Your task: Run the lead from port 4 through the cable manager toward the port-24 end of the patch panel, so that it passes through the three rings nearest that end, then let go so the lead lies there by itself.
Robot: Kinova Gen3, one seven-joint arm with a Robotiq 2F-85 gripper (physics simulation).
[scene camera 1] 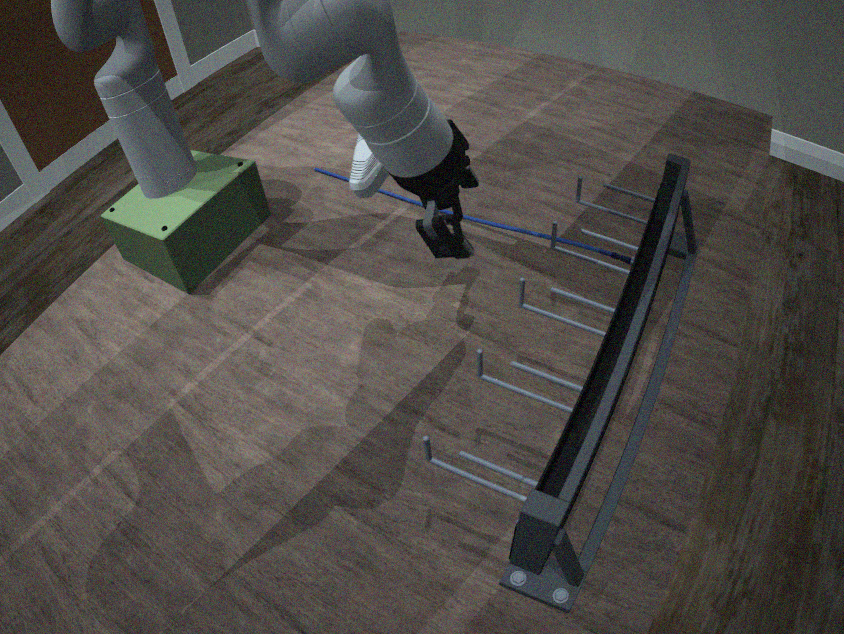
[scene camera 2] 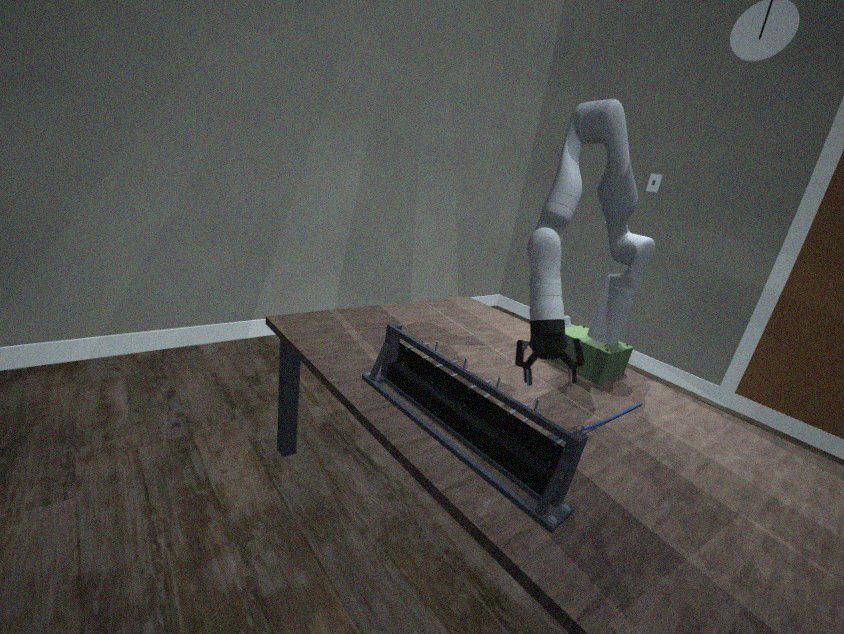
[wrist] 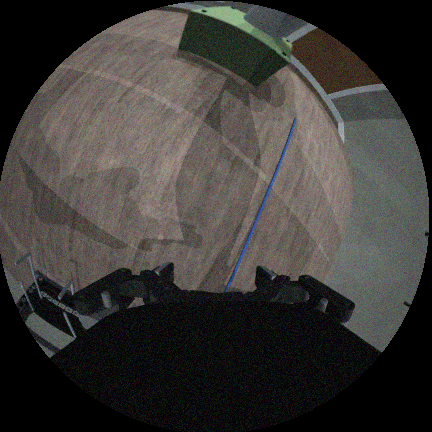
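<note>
The blue lead (scene camera 1: 504,225) (scene camera 2: 614,416) (wrist: 258,215) runs nearly straight from its plug at the patch panel (scene camera 1: 535,539) (scene camera 2: 470,423) out across the table, passing by the second ring post from the far end in scene camera 1. Its free end lies toward the green box. The three rings at the near end in scene camera 1, a first ring (scene camera 1: 477,479), a second ring (scene camera 1: 525,393) and a third ring (scene camera 1: 562,320), hold no lead. My gripper (scene camera 1: 462,214) (scene camera 2: 549,379) (wrist: 214,274) is open and empty above the table. In the wrist view the lead passes beneath, between the fingertips; its part under the gripper body is hidden.
The green box (scene camera 1: 218,225) (scene camera 2: 600,361) (wrist: 230,47) carries the arm base at the table's back. The panel stands along the table's edge, its ring posts sticking out toward the arm. Two rings stand at the panel's far end in scene camera 1.
</note>
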